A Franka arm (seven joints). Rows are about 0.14 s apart.
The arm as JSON. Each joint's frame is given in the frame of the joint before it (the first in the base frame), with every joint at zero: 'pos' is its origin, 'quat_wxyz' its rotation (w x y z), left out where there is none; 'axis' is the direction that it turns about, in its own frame. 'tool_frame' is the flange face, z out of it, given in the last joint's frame.
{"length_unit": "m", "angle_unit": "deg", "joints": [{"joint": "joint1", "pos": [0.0, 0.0, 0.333], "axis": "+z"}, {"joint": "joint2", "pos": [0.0, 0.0, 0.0], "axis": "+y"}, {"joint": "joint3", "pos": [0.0, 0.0, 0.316], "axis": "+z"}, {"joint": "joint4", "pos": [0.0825, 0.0, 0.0], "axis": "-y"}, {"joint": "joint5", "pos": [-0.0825, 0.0, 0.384], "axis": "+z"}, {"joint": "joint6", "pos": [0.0, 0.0, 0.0], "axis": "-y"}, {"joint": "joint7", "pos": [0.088, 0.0, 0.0], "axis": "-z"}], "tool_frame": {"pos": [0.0, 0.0, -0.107], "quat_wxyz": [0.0, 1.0, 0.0, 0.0]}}
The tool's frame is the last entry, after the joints.
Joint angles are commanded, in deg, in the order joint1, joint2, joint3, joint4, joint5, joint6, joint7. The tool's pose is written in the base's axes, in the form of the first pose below.
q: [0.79, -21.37, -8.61, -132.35, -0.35, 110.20, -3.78]
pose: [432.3 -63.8 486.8 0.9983 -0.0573 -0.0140 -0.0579 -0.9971 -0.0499]
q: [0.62, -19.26, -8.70, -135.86, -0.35, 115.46, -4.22]
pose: [435.5 -64.4 449.9 0.9983 -0.0552 -0.0200 -0.0561 -0.9974 -0.0460]
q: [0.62, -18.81, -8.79, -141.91, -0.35, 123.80, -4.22]
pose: [428.1 -62.0 410.6 0.9982 -0.0579 0.0120 -0.0574 -0.9974 -0.0434]
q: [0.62, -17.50, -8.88, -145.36, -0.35, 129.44, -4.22]
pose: [424.2 -61.0 382.6 0.9978 -0.0607 0.0273 -0.0596 -0.9974 -0.0397]
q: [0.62, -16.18, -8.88, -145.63, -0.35, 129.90, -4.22]
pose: [424.7 -60.9 371.5 0.9981 -0.0608 0.0076 -0.0604 -0.9975 -0.0379]
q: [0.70, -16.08, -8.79, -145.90, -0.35, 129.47, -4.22]
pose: [422.8 -59.2 368.0 0.9983 -0.0574 -0.0063 -0.0576 -0.9976 -0.0382]
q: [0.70, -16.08, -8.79, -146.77, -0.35, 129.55, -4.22]
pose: [418.6 -58.4 361.6 0.9982 -0.0568 -0.0200 -0.0575 -0.9976 -0.0393]
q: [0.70, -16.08, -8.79, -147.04, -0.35, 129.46, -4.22]
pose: [417.0 -58.1 359.5 0.9981 -0.0565 -0.0263 -0.0575 -0.9976 -0.0398]
